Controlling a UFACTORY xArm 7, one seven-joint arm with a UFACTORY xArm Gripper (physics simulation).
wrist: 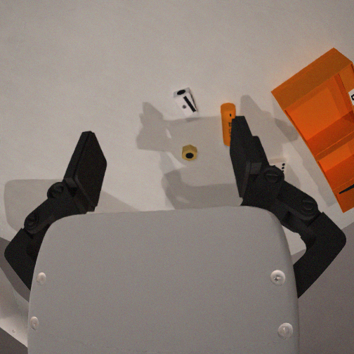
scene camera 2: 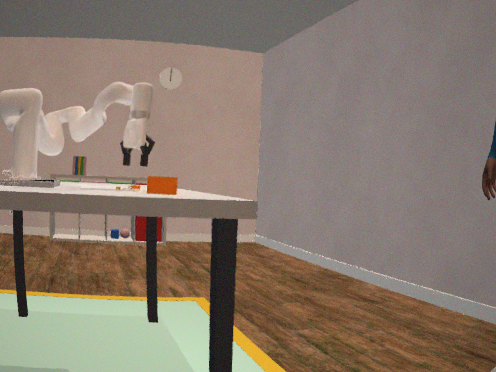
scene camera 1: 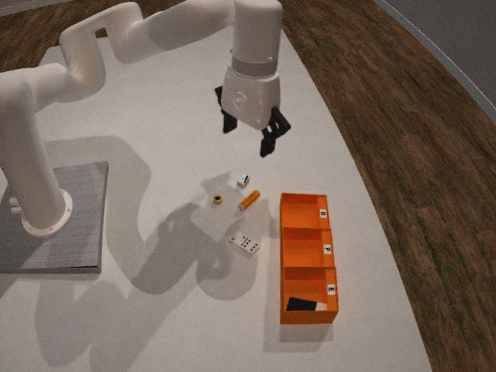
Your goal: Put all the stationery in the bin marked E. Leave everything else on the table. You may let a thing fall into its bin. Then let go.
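Pixels of known places: gripper, between the fingertips: (scene camera 2: 134,165) (scene camera 1: 247,141); arm's base, origin of its link: (scene camera 2: 24,180) (scene camera 1: 48,214).
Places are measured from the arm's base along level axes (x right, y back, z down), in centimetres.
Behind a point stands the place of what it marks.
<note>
My gripper (scene camera 1: 248,142) {x -12.2, y -40.0, z -6.4 cm} (scene camera 2: 135,164) {x -12.2, y -40.0, z -6.4 cm} (wrist: 163,139) is open and empty, high above the table. A small whitish sharpener (scene camera 1: 243,180) {x -9.2, y -39.4, z 0.5 cm} (wrist: 185,102) with a dark blade slot lies below and ahead of it. An orange cylinder (scene camera 1: 249,199) {x -4.1, y -40.2, z 0.3 cm} (wrist: 227,124) with small dark print and a pale end lies beside the sharpener; in the wrist view the right finger partly overlaps it. A black eraser (scene camera 1: 301,304) {x 18.8, y -46.8, z -0.3 cm} with a white end lies in the bin marked E (scene camera 1: 307,317) {x 21.5, y -47.4, z -0.8 cm}, the compartment at the near end of the orange tray.
A brass hex nut (scene camera 1: 217,199) {x -4.7, y -34.5, z 0.9 cm} (wrist: 189,152) lies left of the orange cylinder. A white domino (scene camera 1: 245,243) {x 5.3, y -39.0, z 0.9 cm} (wrist: 278,165) lies between the nut and the tray, partly hidden by a finger in the wrist view. The tray's other two compartments, B and P (scene camera 1: 327,249) {x 9.3, y -52.0, z -1.9 cm}, stand beyond E.
</note>
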